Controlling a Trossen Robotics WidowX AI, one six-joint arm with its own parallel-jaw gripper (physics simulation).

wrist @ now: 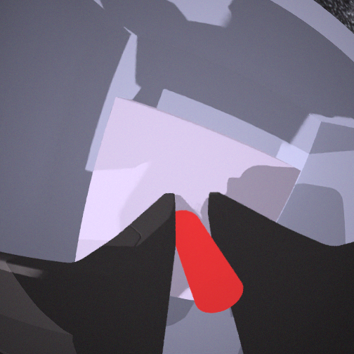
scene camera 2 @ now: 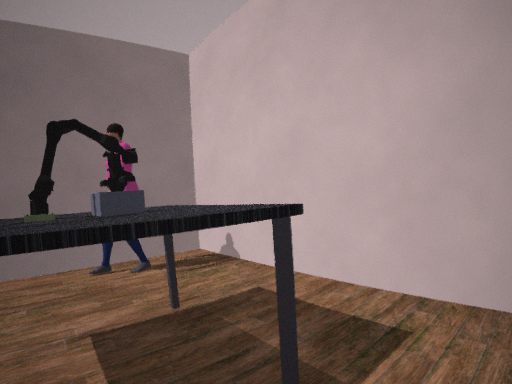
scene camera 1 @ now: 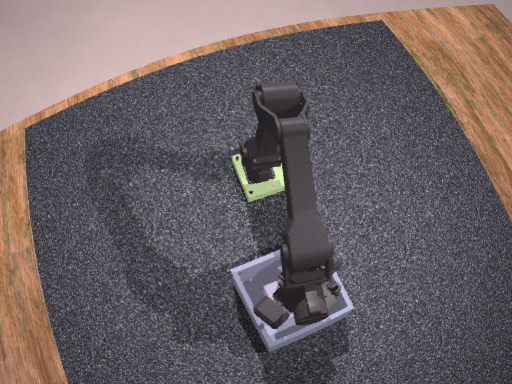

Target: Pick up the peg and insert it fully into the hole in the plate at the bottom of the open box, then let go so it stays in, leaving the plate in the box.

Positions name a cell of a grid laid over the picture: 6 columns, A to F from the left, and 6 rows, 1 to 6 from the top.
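Observation:
You'd find my gripper (scene camera 1: D5) in that camera, and the wrist view has my gripper as well (wrist: D4). There's a grey-blue box (scene camera 1: C5) too; the wrist view shows the box (wrist: E2), and so does scene camera 2, with the box (scene camera 2: B4). I can also see a red peg (wrist: D5), but scene camera 2 misses the peg, hidden by the grey-blue box.

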